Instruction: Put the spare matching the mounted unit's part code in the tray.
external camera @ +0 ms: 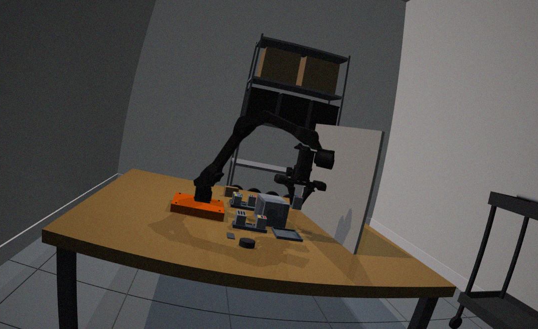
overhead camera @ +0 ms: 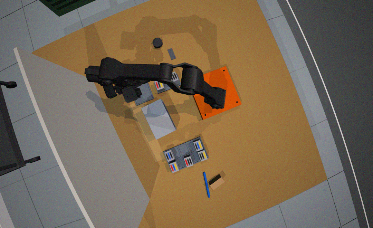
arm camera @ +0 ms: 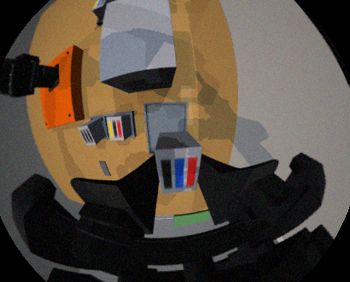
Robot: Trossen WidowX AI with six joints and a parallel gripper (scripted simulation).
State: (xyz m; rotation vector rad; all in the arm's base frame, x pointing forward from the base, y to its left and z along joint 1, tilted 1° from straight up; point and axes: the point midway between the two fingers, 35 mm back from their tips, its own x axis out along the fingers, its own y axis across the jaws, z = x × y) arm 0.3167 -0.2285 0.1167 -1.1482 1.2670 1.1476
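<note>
Now: gripper tip 10 mm past the flat grey tray and 120 mm above it. Also, from my gripper tip: grey spare (20 mm above); grey box (30 mm behind, 190 mm to the left, 70 mm below); dark plate (240 mm behind, 90 mm to the right, 120 mm below).
</note>
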